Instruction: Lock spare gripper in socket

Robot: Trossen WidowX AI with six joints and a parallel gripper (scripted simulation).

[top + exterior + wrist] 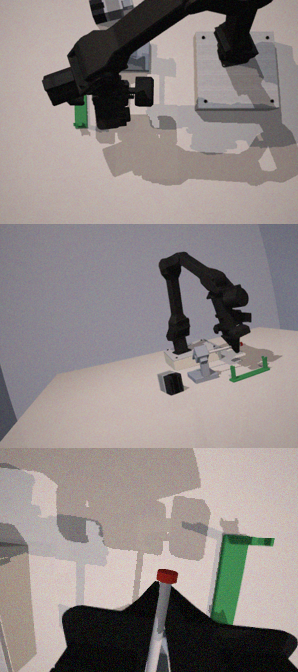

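Now: gripper tip 9 cm short of the green cradle, 3 cm to the left of it and 3 cm above it. From my gripper tip the other things lie so: grey mount: 12 cm to the right, 3 cm behind; then spare gripper: 26 cm to the right, 3 cm below, 3 cm behind.
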